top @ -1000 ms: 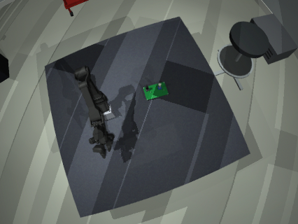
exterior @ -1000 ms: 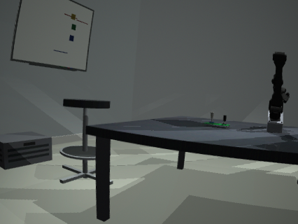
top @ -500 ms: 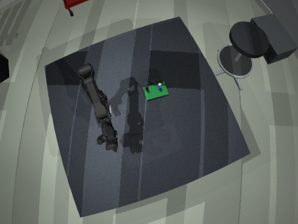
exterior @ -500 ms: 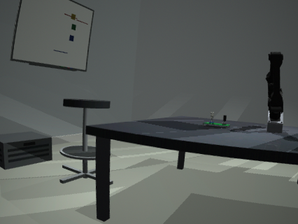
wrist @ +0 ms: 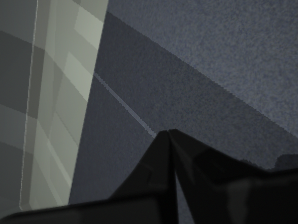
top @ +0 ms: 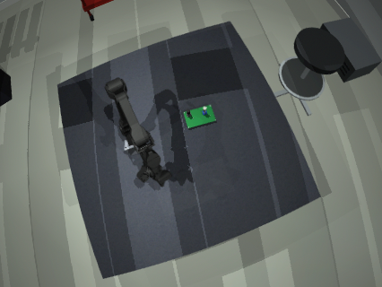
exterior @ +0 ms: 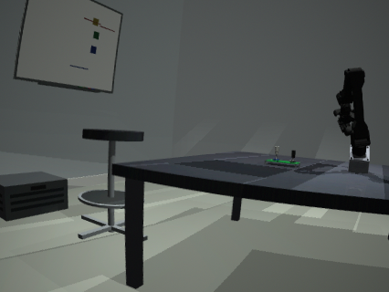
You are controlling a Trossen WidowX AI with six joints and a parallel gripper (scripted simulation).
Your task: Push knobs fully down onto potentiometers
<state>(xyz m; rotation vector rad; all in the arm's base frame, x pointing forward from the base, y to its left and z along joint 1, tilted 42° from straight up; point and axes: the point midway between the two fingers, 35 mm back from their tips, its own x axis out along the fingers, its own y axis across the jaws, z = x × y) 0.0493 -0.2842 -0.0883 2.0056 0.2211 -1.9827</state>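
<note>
Now: the dark knob 33 cm to the left of my gripper tip, 27 cm ahead of it and 13 cm below it.
</note>
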